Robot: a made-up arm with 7 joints.
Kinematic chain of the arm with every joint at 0, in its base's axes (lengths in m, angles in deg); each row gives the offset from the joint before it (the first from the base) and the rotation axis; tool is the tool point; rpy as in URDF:
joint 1: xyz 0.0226 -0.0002 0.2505 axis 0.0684 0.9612 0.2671
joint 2: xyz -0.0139 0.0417 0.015 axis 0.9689 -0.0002 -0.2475
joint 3: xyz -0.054 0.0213 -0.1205 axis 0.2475 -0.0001 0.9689
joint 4: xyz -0.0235 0.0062 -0.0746 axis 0.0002 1 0
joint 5: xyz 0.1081 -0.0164 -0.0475 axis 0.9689 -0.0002 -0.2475
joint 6: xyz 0.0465 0.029 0.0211 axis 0.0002 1 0
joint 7: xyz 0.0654 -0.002 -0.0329 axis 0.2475 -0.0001 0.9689
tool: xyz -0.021 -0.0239 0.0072 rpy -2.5 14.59 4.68
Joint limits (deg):
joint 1: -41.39..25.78
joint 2: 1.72..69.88
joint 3: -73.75..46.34
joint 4: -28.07..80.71
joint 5: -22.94..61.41
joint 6: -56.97..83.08
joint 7: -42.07..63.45
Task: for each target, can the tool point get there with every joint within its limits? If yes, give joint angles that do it. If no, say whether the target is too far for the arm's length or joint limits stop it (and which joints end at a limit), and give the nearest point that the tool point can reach.
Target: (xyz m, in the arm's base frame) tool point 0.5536 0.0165 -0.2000
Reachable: no: too far | nearest point 0.2954 0.0415 -0.0607 | short by 0.294 m
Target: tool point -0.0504 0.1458 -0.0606
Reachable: yes | joints 13.72 18.67 -12.74 32.91 42.06 47.82 11.54
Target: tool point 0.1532 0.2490 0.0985
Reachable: yes | joints -4.70 46.46 9.06 8.87 16.95 13.11 -8.38
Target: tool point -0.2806 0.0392 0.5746
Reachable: no: joint limits stop it (at a limit: joint 1, joint 2, joint 3, joint 4, joint 5, joint 6, joint 7) | nearest point 0.0350 0.1339 0.3937 | short by 0.376 m
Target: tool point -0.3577 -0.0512 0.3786
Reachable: no: joint limits stop it (at a limit: joint 1, joint 3, joint 4, joint 5, joint 6, joint 7) | nearest point -0.1487 -0.0257 0.1661 | short by 0.299 m
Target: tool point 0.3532 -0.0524 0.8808
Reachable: no: too far | nearest point 0.1420 0.1536 0.4062 | short by 0.559 m
